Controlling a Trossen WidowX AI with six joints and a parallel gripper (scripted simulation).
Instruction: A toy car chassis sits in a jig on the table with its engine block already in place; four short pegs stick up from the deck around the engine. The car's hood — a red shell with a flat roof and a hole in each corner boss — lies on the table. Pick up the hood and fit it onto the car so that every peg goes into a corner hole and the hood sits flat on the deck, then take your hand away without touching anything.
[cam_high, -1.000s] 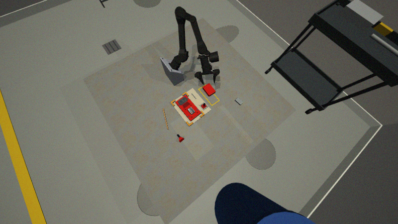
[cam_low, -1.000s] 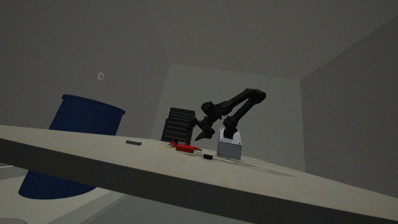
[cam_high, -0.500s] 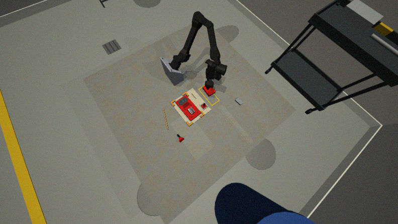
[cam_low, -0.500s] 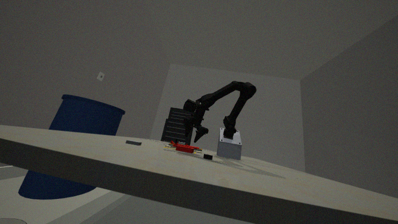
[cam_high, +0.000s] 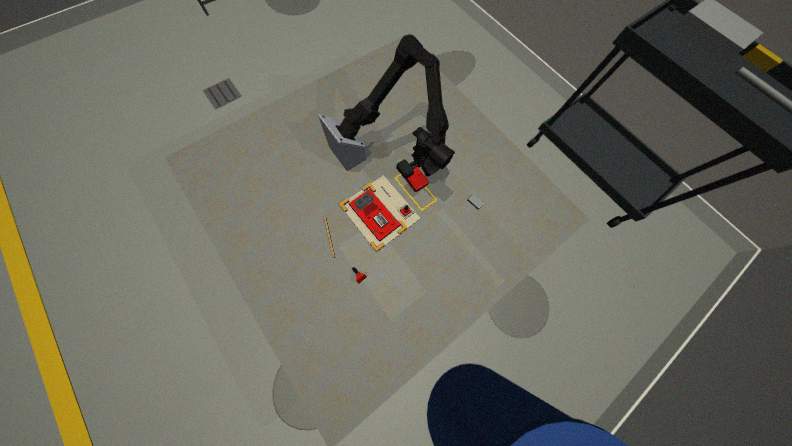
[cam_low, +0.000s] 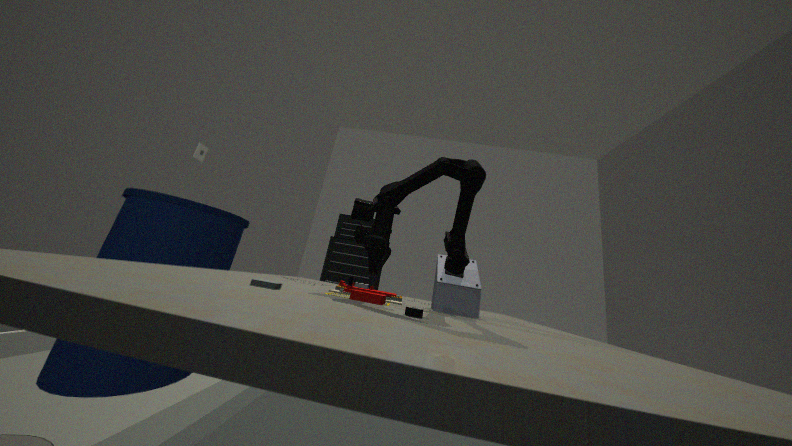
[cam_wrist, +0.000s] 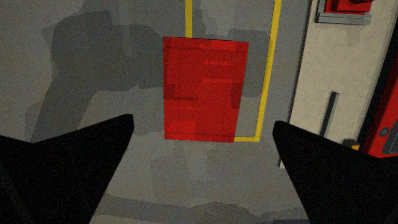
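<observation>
Right now my gripper tip is 60 mm above the red hood. The rest, counted from my gripper tip: grey engine block (90 mm ahead, 220 mm to the right, 60 mm below); thin orange rod (30 mm ahead, 430 mm to the right, 80 mm below).
</observation>
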